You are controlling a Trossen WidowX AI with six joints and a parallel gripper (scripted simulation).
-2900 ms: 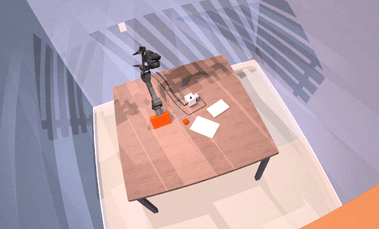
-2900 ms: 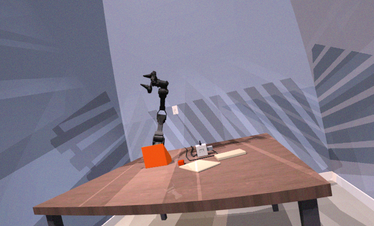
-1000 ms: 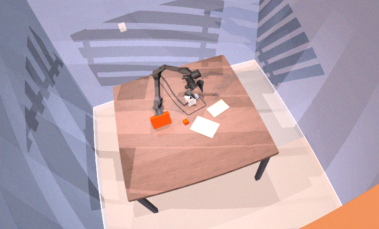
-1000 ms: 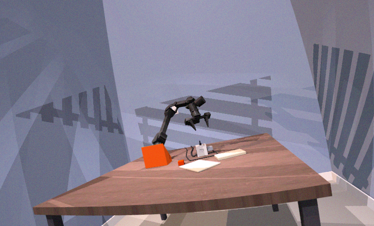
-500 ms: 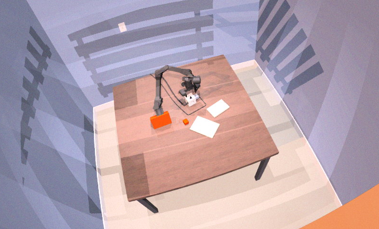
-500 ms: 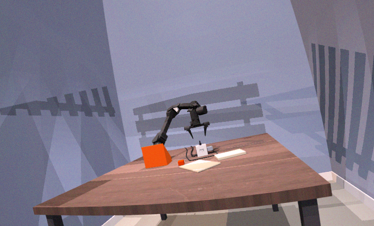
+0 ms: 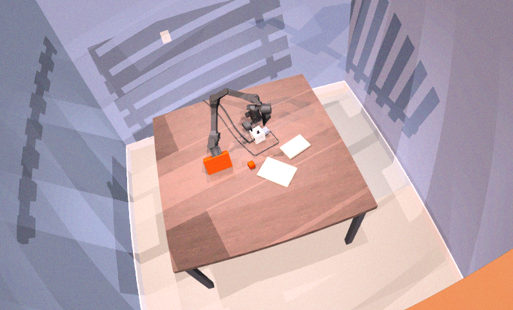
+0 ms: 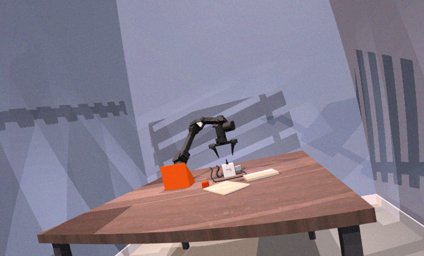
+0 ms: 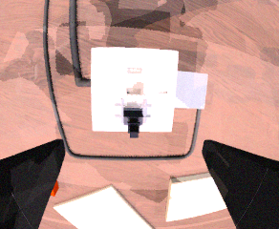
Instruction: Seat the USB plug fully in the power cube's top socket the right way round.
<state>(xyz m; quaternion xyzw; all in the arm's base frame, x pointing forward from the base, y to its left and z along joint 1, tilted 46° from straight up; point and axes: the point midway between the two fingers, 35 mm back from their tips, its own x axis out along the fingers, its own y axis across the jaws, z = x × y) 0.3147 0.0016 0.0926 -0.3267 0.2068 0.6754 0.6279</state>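
My gripper tip is 40 mm above the dark USB plug. The rest, counted from my gripper tip: orange cube (120 mm behind, 170 mm to the right, 120 mm below).
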